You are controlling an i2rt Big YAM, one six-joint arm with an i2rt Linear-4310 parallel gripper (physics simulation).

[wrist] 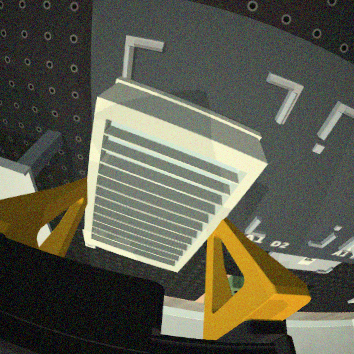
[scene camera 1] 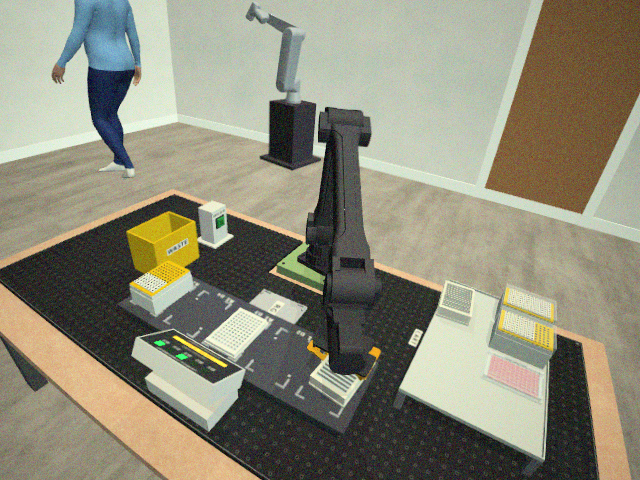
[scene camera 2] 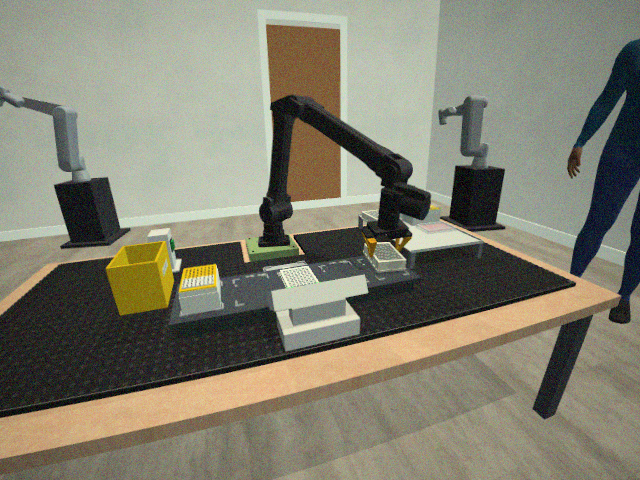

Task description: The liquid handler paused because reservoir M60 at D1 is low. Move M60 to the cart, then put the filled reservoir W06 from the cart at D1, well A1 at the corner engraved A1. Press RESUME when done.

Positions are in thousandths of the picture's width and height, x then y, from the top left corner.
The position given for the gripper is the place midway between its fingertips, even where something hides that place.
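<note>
A pink plate (scene camera 1: 821, 795) sits on a cart shelf (scene camera 1: 698, 772). A white device with green button (scene camera 1: 334, 466) and an RG plate (wrist: 812, 736) are visible too. The pink plate is out of frame in the wrist view. The gripper (scene camera 1: 537, 768) can also be seen as the gripper (scene camera 2: 599, 530) and the gripper (wrist: 431, 569).
</note>
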